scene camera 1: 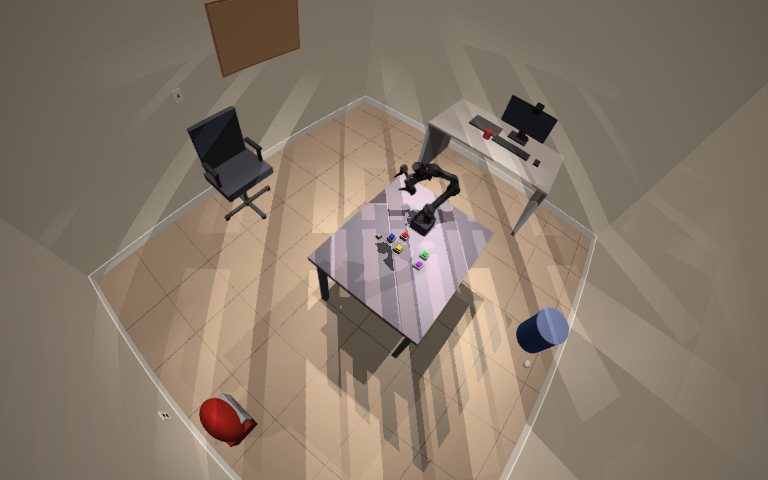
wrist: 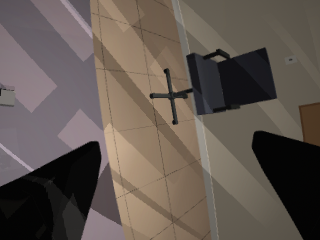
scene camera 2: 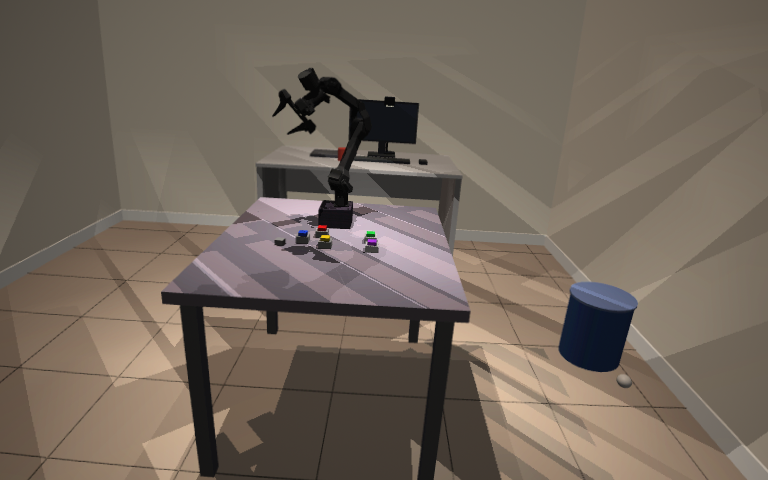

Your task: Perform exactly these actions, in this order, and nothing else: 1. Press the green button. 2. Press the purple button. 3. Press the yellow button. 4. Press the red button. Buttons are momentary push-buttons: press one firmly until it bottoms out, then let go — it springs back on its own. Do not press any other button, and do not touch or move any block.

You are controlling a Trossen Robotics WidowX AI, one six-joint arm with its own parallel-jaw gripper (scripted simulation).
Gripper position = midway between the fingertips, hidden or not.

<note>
My gripper [scene camera 2: 279, 125] is open and holds nothing.
My gripper shows as well in the wrist view [wrist: 179, 145].
</note>
